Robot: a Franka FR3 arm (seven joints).
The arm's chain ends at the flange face. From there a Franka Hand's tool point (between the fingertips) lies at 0.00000 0.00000 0.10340 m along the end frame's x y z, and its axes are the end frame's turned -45 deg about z.
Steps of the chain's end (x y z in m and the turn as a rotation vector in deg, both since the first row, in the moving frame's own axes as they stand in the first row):
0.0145 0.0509 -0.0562 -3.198 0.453 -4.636
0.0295 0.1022 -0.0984 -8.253 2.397 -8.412
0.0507 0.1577 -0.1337 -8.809 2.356 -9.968
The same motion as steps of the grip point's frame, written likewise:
-0.0290 0.0510 -0.0564 -2.582 -1.941 -4.636
-0.0578 0.1072 -0.0996 -7.531 -4.141 -8.412
-0.0826 0.1622 -0.1350 -7.895 -4.563 -9.968

